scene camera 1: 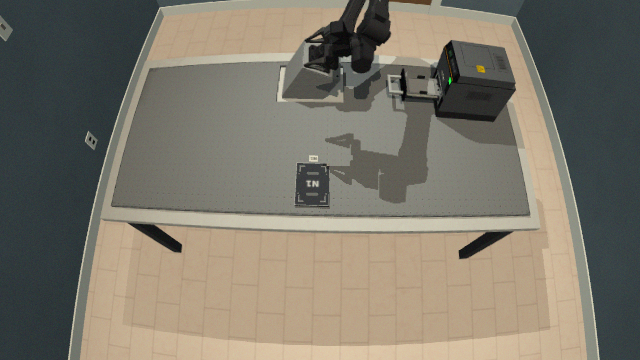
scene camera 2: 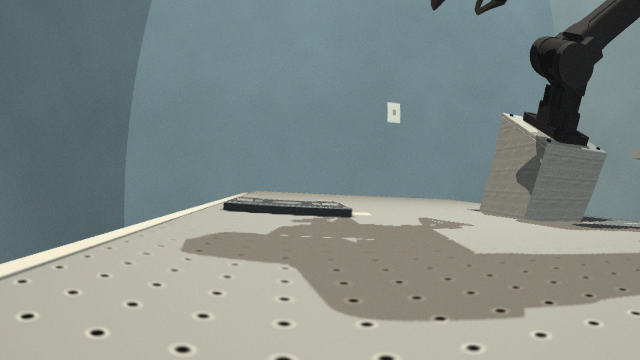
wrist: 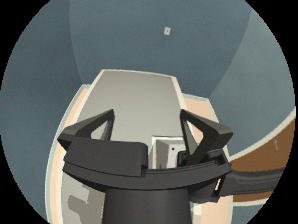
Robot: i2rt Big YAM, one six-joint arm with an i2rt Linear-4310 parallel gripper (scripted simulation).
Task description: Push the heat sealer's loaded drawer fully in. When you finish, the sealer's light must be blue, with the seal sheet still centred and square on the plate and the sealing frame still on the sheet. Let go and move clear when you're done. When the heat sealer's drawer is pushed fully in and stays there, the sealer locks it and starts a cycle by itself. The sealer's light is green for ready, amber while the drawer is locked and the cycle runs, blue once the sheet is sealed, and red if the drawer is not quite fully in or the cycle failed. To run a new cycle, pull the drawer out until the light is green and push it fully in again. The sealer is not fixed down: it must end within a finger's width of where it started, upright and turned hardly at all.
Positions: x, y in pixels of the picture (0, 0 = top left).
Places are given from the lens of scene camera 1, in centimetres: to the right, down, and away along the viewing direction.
heat sealer [scene camera 1: 480, 80]: 58, -36, 119
